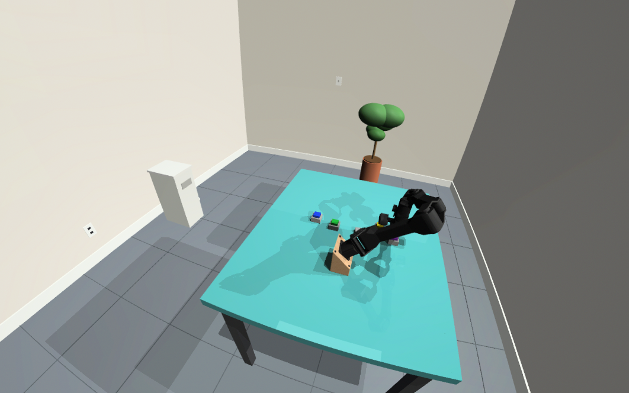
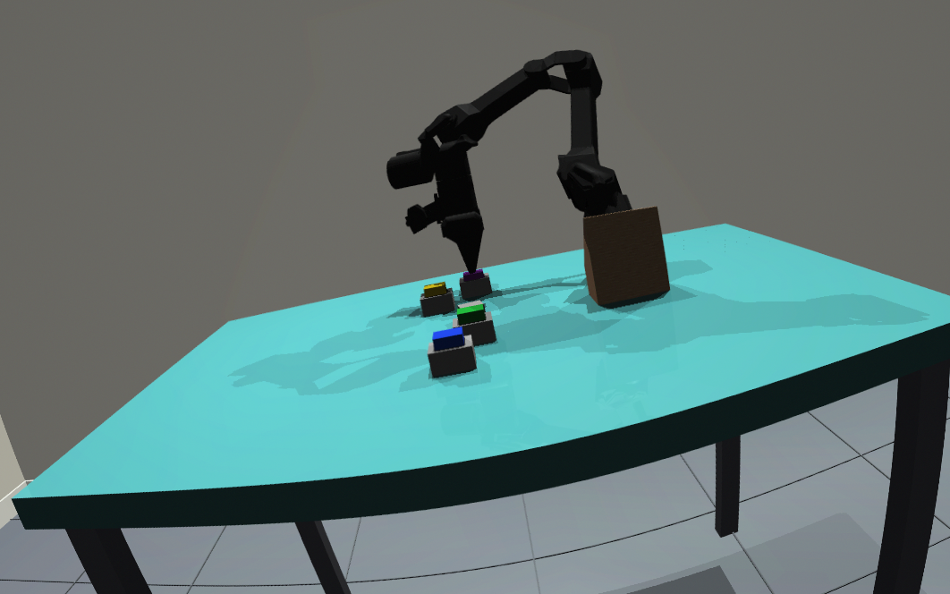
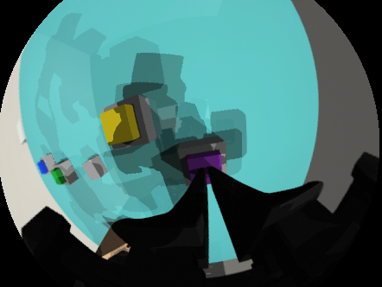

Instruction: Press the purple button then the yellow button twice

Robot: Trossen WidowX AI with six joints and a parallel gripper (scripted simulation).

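My gripper tip is now 10 mm above the purple button. From my gripper tip the other things lie so: yellow button: 60 mm ahead, 70 mm to the left; then small grey block: 20 mm ahead, 170 mm to the left, 20 mm below; then green button: 30 mm ahead, 290 mm to the left.
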